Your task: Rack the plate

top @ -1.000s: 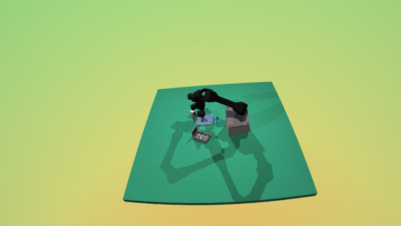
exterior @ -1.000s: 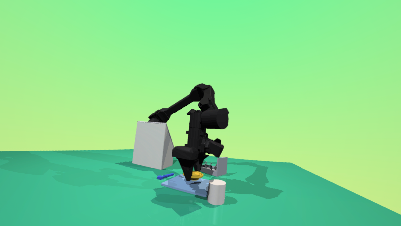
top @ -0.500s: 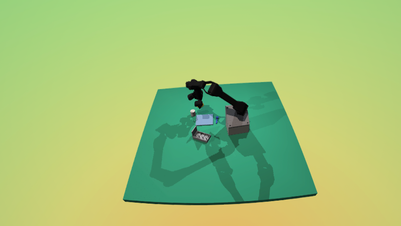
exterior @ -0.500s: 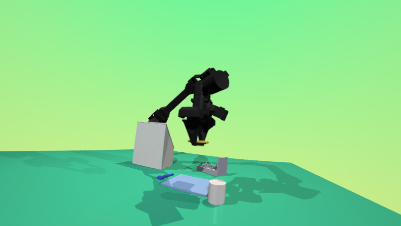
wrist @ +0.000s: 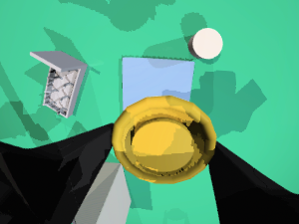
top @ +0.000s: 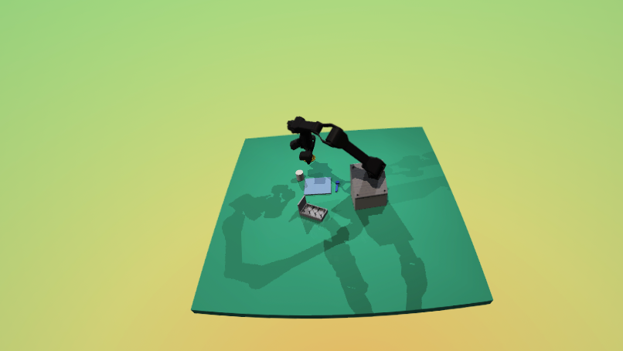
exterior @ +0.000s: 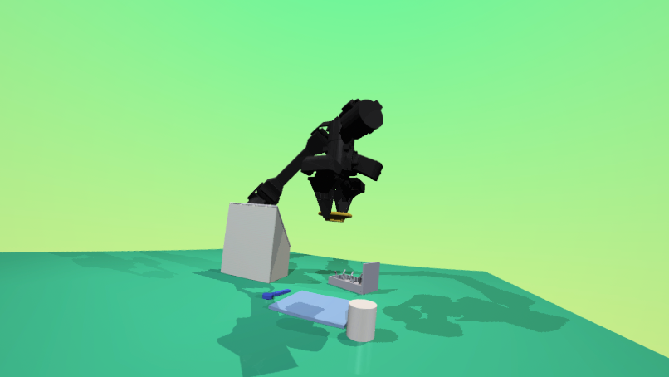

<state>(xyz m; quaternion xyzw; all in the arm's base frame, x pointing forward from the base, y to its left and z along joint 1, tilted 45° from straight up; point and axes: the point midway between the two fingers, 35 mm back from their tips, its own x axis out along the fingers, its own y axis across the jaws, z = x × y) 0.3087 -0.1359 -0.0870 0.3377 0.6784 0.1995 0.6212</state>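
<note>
Right now my gripper tip is 2 cm short of the grey dish rack, 22 cm to the right of it and 16 cm above it. The rest, counted from my gripper tip: blue spoon (13 cm behind, 4 cm to the left, 18 cm below); then yellow plate (1 cm above); then white cup (7 cm ahead, 6 cm to the right, 16 cm below).
</note>
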